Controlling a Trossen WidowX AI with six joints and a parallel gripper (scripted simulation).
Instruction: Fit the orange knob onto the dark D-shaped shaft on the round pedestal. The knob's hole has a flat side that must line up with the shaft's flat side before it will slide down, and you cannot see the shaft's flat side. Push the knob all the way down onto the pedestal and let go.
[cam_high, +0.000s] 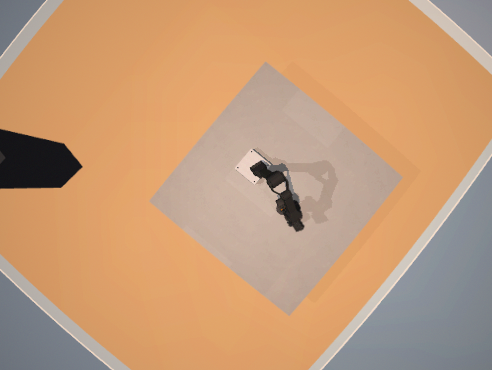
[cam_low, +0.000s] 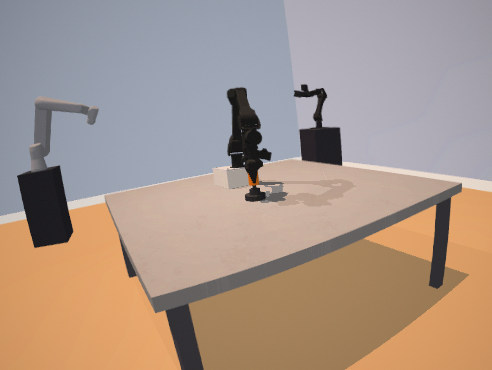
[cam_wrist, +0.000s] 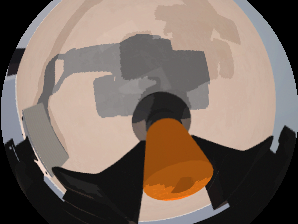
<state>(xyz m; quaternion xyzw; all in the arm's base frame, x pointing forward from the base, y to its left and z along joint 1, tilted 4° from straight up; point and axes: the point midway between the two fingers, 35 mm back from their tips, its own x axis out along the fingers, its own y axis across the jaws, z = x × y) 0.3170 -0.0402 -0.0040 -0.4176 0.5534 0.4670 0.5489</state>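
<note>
My gripper tip is now 2 cm below the orange knob. From my gripper tip the other things lie so: round pedestal: 4 cm below.
</note>
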